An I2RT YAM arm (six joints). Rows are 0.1 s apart.
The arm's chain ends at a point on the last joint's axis. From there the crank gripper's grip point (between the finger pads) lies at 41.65 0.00 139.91 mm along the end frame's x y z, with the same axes.
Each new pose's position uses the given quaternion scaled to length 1; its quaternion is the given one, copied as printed.
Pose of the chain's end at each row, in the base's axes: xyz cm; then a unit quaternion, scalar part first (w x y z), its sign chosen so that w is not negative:
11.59 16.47 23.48 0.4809 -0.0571 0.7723 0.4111
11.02 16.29 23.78 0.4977 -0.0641 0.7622 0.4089
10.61 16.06 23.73 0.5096 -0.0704 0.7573 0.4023
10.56 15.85 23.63 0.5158 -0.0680 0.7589 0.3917
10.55 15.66 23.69 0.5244 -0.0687 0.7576 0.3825
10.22 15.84 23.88 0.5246 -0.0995 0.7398 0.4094
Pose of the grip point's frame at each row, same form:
19.11 27.40 17.40 0.4809 -0.0571 0.7723 0.4111
18.83 27.19 18.02 0.4977 -0.0641 0.7622 0.4089
18.66 26.85 18.08 0.5096 -0.0704 0.7573 0.4023
18.86 26.40 17.89 0.5158 -0.0680 0.7589 0.3917
19.10 26.01 17.96 0.5244 -0.0687 0.7576 0.3825
18.15 26.95 18.71 0.5246 -0.0995 0.7398 0.4094

